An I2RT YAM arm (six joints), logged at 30 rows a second.
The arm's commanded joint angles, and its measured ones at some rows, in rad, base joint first. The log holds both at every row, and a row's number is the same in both.
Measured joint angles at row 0: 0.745, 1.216, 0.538, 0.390, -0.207, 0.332
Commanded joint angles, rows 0 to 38: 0.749, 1.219, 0.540, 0.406, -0.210, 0.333; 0.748, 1.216, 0.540, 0.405, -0.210, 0.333; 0.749, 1.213, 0.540, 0.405, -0.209, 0.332; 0.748, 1.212, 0.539, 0.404, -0.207, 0.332; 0.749, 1.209, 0.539, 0.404, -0.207, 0.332; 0.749, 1.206, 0.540, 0.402, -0.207, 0.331; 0.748, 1.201, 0.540, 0.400, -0.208, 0.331; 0.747, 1.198, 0.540, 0.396, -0.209, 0.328; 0.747, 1.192, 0.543, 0.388, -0.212, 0.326; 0.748, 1.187, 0.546, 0.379, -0.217, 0.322; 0.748, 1.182, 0.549, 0.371, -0.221, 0.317; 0.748, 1.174, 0.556, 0.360, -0.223, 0.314; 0.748, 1.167, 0.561, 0.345, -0.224, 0.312; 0.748, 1.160, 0.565, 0.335, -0.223, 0.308; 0.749, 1.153, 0.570, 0.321, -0.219, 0.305; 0.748, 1.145, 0.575, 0.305, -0.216, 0.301; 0.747, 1.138, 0.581, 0.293, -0.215, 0.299; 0.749, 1.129, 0.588, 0.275, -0.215, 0.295; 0.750, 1.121, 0.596, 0.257, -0.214, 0.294; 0.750, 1.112, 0.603, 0.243, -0.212, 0.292; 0.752, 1.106, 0.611, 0.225, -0.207, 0.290; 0.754, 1.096, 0.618, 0.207, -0.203, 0.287; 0.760, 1.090, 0.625, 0.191, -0.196, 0.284; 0.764, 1.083, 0.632, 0.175, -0.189, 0.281; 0.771, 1.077, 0.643, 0.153, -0.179, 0.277; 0.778, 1.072, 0.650, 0.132, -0.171, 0.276; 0.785, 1.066, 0.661, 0.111, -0.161, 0.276; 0.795, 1.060, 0.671, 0.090, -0.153, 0.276; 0.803, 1.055, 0.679, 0.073, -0.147, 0.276; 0.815, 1.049, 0.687, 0.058, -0.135, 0.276; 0.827, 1.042, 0.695, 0.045, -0.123, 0.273; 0.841, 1.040, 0.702, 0.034, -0.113, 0.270; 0.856, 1.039, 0.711, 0.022, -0.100, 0.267; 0.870, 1.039, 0.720, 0.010, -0.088, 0.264; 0.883, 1.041, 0.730, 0.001, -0.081, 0.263; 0.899, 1.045, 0.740, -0.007, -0.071, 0.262; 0.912, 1.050, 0.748, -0.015, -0.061, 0.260; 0.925, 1.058, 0.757, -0.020, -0.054, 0.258; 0.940, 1.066, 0.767, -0.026, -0.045, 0.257
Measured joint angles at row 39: 0.911, 1.056, 0.727, 0.017, -0.090, 0.275
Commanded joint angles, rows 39 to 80: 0.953, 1.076, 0.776, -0.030, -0.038, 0.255; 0.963, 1.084, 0.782, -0.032, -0.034, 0.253; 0.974, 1.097, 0.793, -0.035, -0.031, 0.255; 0.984, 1.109, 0.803, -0.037, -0.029, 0.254; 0.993, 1.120, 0.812, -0.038, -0.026, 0.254; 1.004, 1.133, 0.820, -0.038, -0.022, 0.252; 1.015, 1.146, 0.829, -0.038, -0.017, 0.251; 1.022, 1.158, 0.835, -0.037, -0.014, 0.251; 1.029, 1.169, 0.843, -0.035, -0.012, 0.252; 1.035, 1.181, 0.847, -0.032, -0.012, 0.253; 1.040, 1.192, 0.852, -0.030, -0.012, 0.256; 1.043, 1.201, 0.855, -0.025, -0.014, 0.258; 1.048, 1.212, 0.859, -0.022, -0.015, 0.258; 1.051, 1.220, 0.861, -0.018, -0.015, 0.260; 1.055, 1.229, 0.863, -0.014, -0.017, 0.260; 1.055, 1.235, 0.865, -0.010, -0.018, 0.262; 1.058, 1.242, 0.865, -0.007, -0.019, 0.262; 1.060, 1.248, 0.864, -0.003, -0.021, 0.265; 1.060, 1.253, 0.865, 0.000, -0.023, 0.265; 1.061, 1.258, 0.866, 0.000, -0.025, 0.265; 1.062, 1.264, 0.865, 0.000, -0.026, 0.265; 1.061, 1.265, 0.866, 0.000, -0.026, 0.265; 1.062, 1.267, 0.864, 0.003, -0.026, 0.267; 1.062, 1.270, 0.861, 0.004, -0.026, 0.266; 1.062, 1.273, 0.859, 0.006, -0.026, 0.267; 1.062, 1.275, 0.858, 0.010, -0.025, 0.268; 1.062, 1.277, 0.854, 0.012, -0.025, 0.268; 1.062, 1.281, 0.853, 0.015, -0.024, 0.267; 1.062, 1.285, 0.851, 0.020, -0.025, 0.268; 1.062, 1.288, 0.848, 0.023, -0.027, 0.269; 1.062, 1.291, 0.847, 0.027, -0.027, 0.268; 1.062, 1.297, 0.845, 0.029, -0.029, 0.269; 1.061, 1.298, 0.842, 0.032, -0.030, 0.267; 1.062, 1.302, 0.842, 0.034, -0.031, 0.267; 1.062, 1.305, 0.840, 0.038, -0.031, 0.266; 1.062, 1.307, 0.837, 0.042, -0.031, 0.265; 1.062, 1.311, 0.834, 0.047, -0.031, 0.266; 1.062, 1.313, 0.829, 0.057, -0.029, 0.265; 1.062, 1.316, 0.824, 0.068, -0.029, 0.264; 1.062, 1.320, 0.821, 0.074, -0.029, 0.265; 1.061, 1.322, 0.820, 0.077, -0.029, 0.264; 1.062, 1.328, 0.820, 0.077, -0.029, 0.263
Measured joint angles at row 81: 1.055, 1.313, 0.836, 0.045, -0.027, 0.265
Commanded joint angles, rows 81 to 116: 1.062, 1.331, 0.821, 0.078, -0.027, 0.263; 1.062, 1.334, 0.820, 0.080, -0.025, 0.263; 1.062, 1.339, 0.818, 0.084, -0.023, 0.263; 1.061, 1.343, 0.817, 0.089, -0.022, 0.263; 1.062, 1.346, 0.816, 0.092, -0.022, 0.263; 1.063, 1.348, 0.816, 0.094, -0.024, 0.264; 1.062, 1.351, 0.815, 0.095, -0.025, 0.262; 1.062, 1.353, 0.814, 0.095, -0.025, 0.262; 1.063, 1.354, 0.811, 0.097, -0.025, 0.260; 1.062, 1.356, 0.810, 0.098, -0.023, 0.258; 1.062, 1.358, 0.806, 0.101, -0.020, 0.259; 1.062, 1.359, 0.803, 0.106, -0.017, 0.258; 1.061, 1.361, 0.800, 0.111, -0.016, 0.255; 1.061, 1.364, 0.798, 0.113, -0.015, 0.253; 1.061, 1.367, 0.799, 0.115, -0.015, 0.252; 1.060, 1.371, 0.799, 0.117, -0.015, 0.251; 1.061, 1.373, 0.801, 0.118, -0.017, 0.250; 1.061, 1.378, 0.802, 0.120, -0.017, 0.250; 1.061, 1.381, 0.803, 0.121, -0.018, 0.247; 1.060, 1.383, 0.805, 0.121, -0.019, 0.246; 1.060, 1.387, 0.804, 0.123, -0.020, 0.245; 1.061, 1.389, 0.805, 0.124, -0.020, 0.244; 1.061, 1.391, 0.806, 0.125, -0.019, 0.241; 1.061, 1.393, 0.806, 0.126, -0.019, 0.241; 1.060, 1.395, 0.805, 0.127, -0.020, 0.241; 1.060, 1.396, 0.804, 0.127, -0.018, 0.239; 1.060, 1.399, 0.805, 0.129, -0.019, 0.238; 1.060, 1.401, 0.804, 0.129, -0.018, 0.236; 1.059, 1.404, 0.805, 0.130, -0.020, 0.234; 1.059, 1.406, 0.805, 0.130, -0.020, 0.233; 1.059, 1.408, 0.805, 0.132, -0.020, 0.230; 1.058, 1.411, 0.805, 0.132, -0.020, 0.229; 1.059, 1.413, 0.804, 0.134, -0.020, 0.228; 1.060, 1.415, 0.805, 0.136, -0.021, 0.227; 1.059, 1.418, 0.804, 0.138, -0.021, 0.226; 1.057, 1.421, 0.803, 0.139, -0.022, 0.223
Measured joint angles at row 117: 1.055, 1.409, 0.811, 0.118, -0.026, 0.241
